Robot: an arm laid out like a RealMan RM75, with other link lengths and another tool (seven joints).
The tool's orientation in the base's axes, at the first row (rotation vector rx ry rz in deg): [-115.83 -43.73 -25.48]
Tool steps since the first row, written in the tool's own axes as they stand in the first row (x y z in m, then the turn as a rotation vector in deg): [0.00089 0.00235 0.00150 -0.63 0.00 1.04]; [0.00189 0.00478 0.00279 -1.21 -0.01 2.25]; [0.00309 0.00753 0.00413 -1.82 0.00 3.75]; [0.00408 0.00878 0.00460 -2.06 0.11 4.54]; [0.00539 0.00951 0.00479 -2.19 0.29 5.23]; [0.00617 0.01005 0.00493 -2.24 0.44 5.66]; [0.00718 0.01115 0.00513 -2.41 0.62 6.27]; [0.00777 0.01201 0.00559 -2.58 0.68 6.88]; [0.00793 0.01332 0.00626 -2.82 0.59 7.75]
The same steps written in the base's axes. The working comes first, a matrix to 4 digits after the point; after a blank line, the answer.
The tool's axes in the first row as the columns of a matrix, in the base's axes (used below as rounded here):
[0.7445 0.6674 0.0159]
[0.3429 -0.4028 0.8486]
[0.5728 -0.6264 -0.5287]

[0.00225 0.00063 -0.00176 -0.45 0.67 -0.91]; [0.00464 0.00109 -0.00339 -0.87 1.50 -1.88]; [0.00739 0.00153 -0.00513 -1.30 2.56 -3.03]; [0.00897 0.00177 -0.00559 -1.39 3.10 -3.65]; [0.01044 0.00208 -0.00540 -1.35 3.57 -4.20]; [0.01138 0.00225 -0.00537 -1.28 3.86 -4.55]; [0.01287 0.00232 -0.00558 -1.28 4.24 -5.08]; [0.01389 0.00257 -0.00603 -1.36 4.68 -5.54]; [0.01489 0.00267 -0.00711 -1.58 5.37 -6.08]
